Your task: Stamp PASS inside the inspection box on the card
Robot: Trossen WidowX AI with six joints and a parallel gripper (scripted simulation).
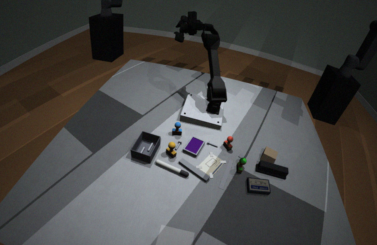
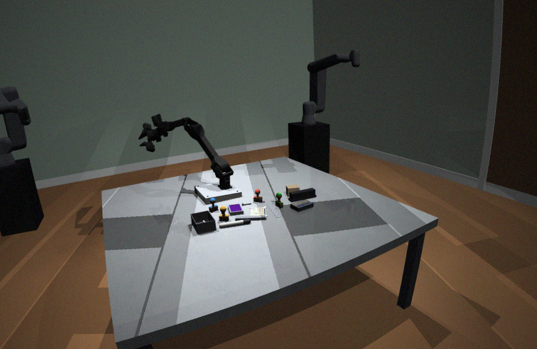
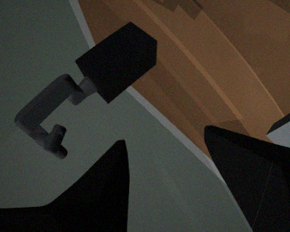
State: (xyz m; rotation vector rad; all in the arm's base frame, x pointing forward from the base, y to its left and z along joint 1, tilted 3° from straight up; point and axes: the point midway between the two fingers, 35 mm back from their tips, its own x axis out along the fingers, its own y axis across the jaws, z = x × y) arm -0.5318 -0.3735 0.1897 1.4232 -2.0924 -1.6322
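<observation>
Right now the green-topped stamp is 86 cm ahead of my gripper tip, 55 cm to the left of it and 21 cm below it. From my gripper tip the other things lie so: blue-knobbed stamp: 75 cm ahead, 26 cm to the left, 22 cm below; purple ink pad: 80 cm ahead, 35 cm to the left, 23 cm below; red stamp: 75 cm ahead, 49 cm to the left, 22 cm below.
</observation>
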